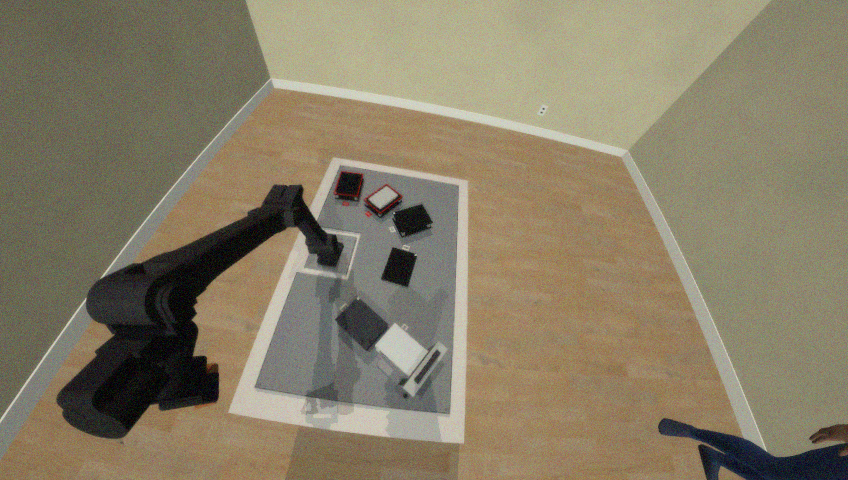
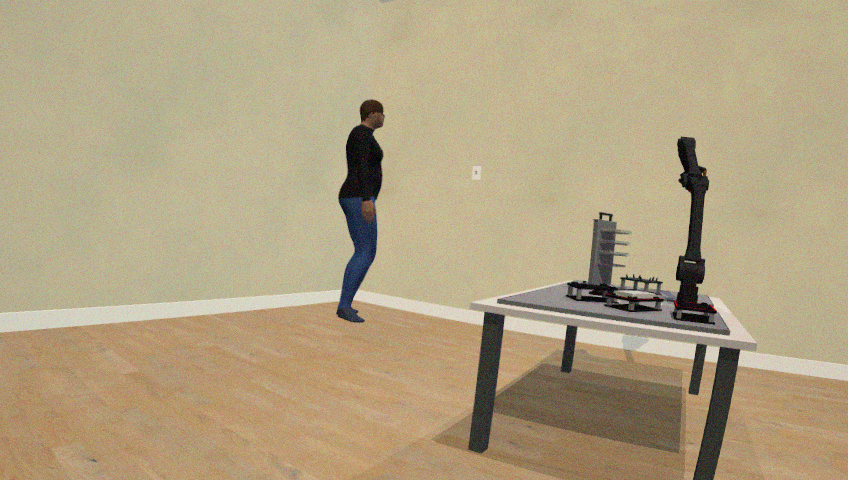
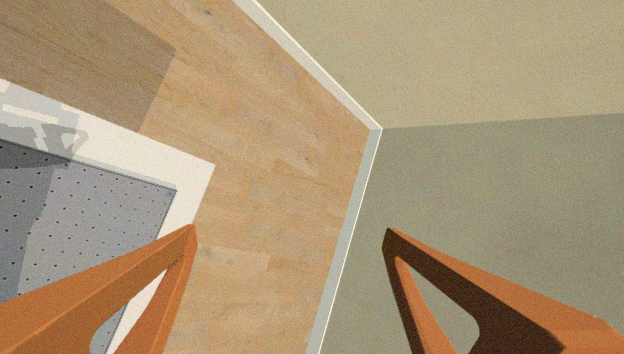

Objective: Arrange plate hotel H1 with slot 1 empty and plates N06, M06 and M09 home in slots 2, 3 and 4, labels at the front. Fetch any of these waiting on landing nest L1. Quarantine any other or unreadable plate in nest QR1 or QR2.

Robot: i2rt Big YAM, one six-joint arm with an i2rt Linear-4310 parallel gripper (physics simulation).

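Frame: origin at the arm's base, x down, y back, z left, level; millimetres.
Seen in the pictures: gripper, fingertip midpoint: (image 1: 158, 412) (image 3: 294, 236); arm's base, origin of the base link: (image 1: 330, 254).
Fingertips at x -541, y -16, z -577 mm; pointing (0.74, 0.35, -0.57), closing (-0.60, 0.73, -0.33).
Note:
Pixels of each thing's top centre, then the offset from my fingertips to it. Level surfaces: height alone.
- white plate, middle of its top: (image 2: 635, 292) (image 1: 383, 196) dx +480, dy -144, dz +924 mm
- red-edged nest, middle of its top: (image 2: 694, 303) (image 1: 348, 182) dx +489, dy +55, dz +973 mm
- grey perforated board, its level: dx +534 mm
Plate hotel H1 (image 1: 435, 358) (image 2: 601, 255) is a grey tower with several light shelves on one side. Its top shelf or a plate on it shows white from above; I cannot tell which plates are inside. A white plate (image 1: 382, 197) (image 2: 635, 294) lies on a red-edged nest. Another red-edged nest (image 1: 349, 184) (image 2: 695, 308) shows a black top. Two black nests (image 1: 412, 220) (image 1: 399, 266) and a dark grey stand (image 1: 361, 322) are on the table. No nest name or plate label is readable. My gripper (image 3: 294, 236) is open and empty, high and away from these things.
The white-edged table (image 1: 461, 297) (image 2: 595, 327) carries a grey perforated board (image 3: 107, 205). The arm's base (image 1: 329, 252) stands in a white-outlined square at the table's left side. A person (image 2: 360, 172) stands on the floor beyond the table.

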